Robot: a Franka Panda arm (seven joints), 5 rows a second.
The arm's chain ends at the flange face. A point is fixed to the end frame.
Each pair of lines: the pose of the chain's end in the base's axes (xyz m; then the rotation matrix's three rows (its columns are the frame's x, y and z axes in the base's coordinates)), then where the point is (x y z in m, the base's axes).
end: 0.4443, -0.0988, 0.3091; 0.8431, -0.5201, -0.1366; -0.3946, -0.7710, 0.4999; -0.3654, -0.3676, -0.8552
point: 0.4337 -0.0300 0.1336
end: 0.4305, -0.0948, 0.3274; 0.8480, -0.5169, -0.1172; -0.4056, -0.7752, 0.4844; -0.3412, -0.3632, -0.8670
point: 0.4237 -0.0292 0.1504
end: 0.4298, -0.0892, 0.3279; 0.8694, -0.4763, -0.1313; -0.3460, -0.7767, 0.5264; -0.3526, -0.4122, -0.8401
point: 0.4216 -0.0142 0.1548
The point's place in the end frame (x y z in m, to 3 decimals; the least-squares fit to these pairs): 0.028 0.017 0.186
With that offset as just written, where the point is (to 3 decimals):
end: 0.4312, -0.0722, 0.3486; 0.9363, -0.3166, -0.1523; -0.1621, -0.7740, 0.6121; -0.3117, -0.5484, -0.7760
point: 0.424 0.024 0.186
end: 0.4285, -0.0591, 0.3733; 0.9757, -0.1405, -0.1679; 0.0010, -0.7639, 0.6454; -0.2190, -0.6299, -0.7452
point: 0.422 0.048 0.218
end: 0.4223, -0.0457, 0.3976; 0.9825, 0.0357, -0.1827; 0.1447, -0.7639, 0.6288; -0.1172, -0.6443, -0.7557
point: 0.416 0.062 0.243
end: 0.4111, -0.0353, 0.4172; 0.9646, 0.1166, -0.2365; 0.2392, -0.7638, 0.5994; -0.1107, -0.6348, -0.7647
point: 0.396 0.070 0.261
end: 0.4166, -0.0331, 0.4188; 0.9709, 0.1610, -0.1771; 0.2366, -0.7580, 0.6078; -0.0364, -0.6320, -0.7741
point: 0.414 0.074 0.263
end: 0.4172, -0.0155, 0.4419; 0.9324, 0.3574, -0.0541; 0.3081, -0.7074, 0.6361; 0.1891, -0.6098, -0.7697
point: 0.439 0.099 0.294
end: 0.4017, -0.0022, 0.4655; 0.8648, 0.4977, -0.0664; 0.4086, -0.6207, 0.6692; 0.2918, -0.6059, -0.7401
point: 0.422 0.123 0.326
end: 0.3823, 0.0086, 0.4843; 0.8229, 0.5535, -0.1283; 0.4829, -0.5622, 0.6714; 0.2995, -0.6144, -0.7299
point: 0.391 0.137 0.346
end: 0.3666, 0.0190, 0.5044; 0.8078, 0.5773, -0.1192; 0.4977, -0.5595, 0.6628; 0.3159, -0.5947, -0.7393
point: 0.377 0.147 0.366
